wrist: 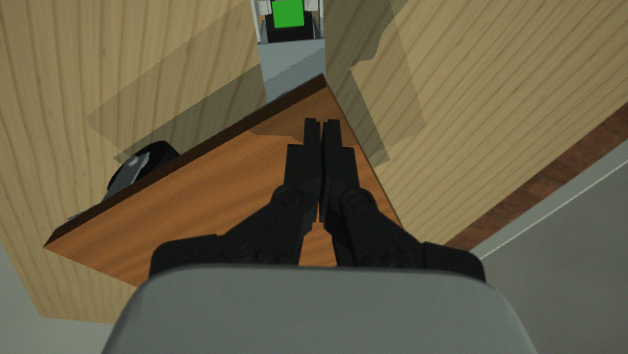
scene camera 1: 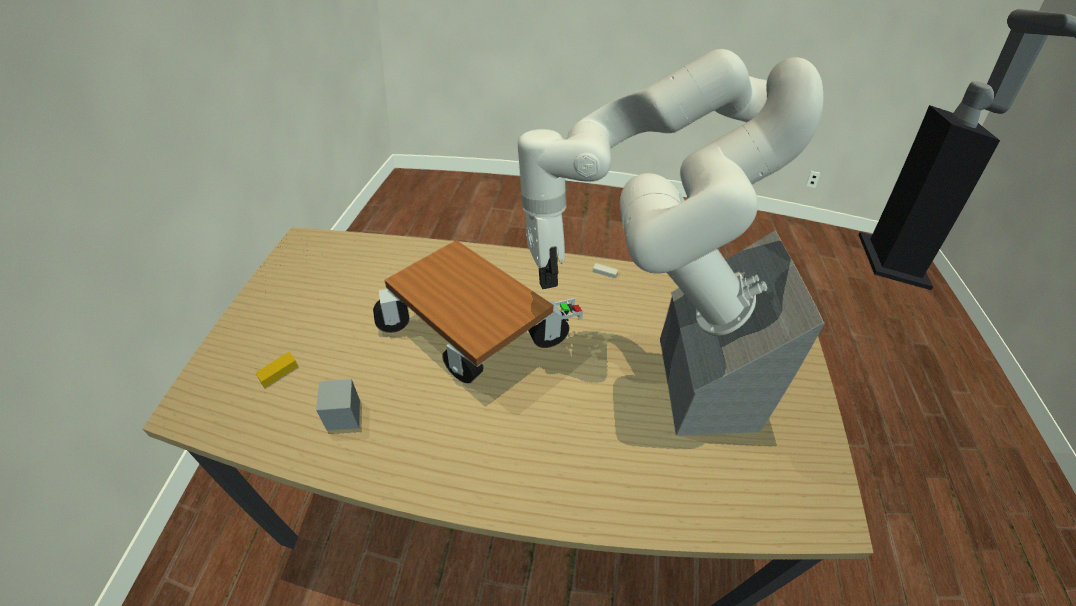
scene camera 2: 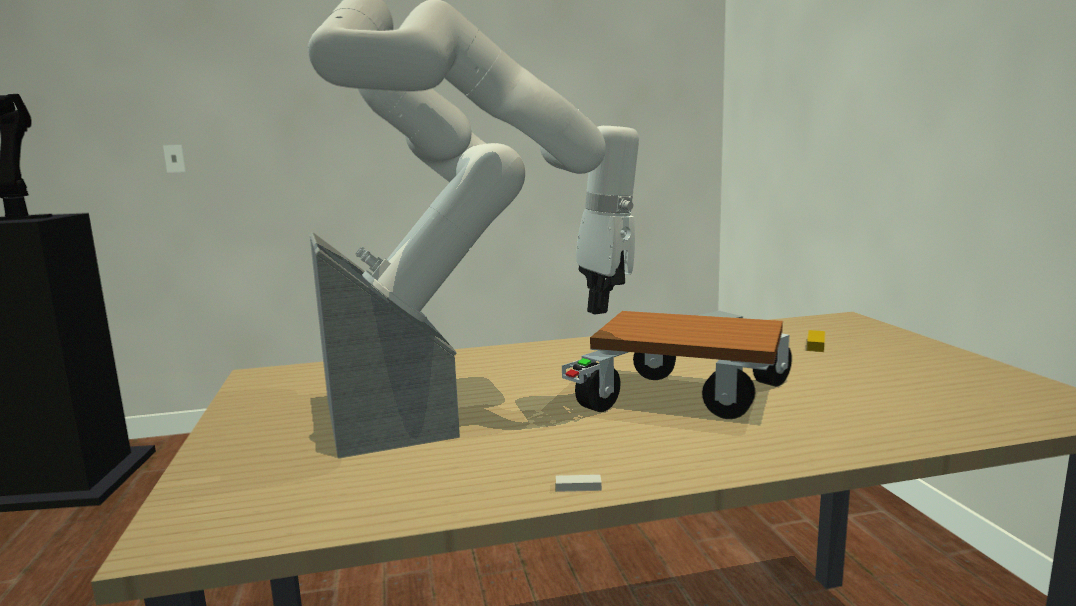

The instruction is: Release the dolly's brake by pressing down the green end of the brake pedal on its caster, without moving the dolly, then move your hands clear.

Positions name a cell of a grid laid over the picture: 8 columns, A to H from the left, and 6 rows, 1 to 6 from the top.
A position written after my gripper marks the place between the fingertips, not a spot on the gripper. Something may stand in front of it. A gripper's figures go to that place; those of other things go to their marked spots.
Labels:
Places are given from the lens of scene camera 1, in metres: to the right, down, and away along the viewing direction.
my gripper (scene camera 1: E3): 0.02, -0.03, 0.97
dolly (scene camera 1: D4): -0.11, 0.01, 0.98

